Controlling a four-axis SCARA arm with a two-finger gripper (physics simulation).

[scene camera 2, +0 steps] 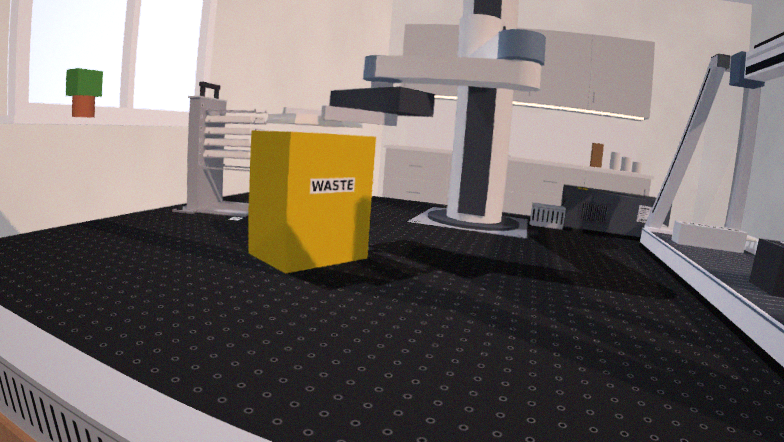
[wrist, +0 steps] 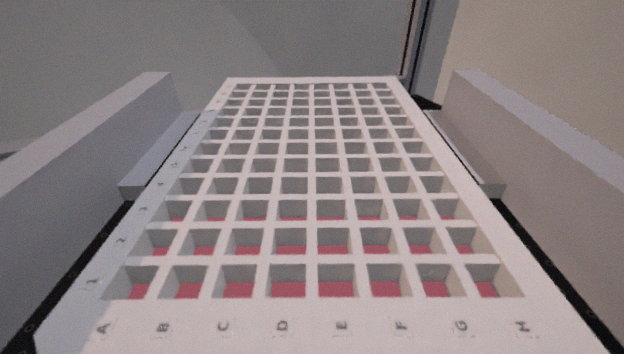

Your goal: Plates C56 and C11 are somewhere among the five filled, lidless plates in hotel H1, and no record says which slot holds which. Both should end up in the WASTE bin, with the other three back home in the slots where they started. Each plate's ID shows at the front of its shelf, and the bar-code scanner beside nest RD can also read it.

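Places are measured from the arm's base along level axes (x back, y right, z up), in millimetres.
Where they show: gripper, fingertip midpoint: (scene camera 2: 302, 112) (wrist: 311, 98); arm's base at its link origin: (scene camera 2: 473, 224).
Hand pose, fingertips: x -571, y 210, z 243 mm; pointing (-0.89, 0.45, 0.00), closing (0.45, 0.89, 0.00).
Each offset is from my fingertips to the top centre of the thing. "spot": to the spot under its first point.
My gripper (scene camera 2: 306, 120) (wrist: 311, 98) is shut on a white, lidless, gridded plate (scene camera 2: 315, 129) (wrist: 307, 311) with red in the near wells. In the scene view it holds the plate level, just above or behind the top of the yellow WASTE bin {dz -30, dx +22, dy -10 mm} (scene camera 2: 329, 219); I cannot tell whether it is over the opening. The held plate's ID does not show. Hotel H1 (scene camera 2: 198, 153) stands behind the bin to the left, with several light plates {dz -52, dx +268, dy +349 mm} (scene camera 2: 227, 141) in its shelves; their IDs are not readable. The bin's inside is hidden. Nest RD and its scanner cannot be made out.
The arm column (scene camera 2: 477, 153) stands behind the bin to the right. A grey slotted block {spot: dz -197, dx +615, dy -412 mm} (scene camera 2: 547, 215) and a dark box {spot: dz -162, dx +605, dy -575 mm} (scene camera 2: 606, 211) stand at the back right. A frame with a raised tray (scene camera 2: 708, 285) is at the right edge. A grey upright (wrist: 432, 45) shows beyond the plate.
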